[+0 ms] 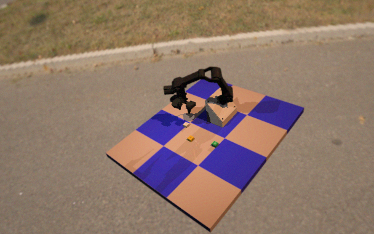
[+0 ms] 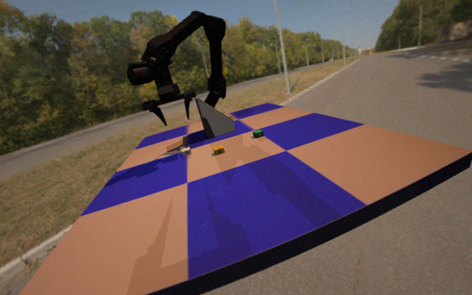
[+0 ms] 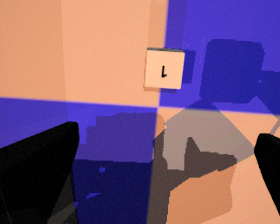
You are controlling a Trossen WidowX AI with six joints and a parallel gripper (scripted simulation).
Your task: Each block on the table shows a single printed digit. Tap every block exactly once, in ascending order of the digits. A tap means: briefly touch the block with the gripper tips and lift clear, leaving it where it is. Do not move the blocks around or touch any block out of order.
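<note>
Now: the white block 10 mm ahead of my gripper tip and 120 mm below it. Also, from my gripper tip: green block: 10 mm ahead, 290 mm to the left, 120 mm below; orange block: 80 mm ahead, 130 mm to the left, 120 mm below.
</note>
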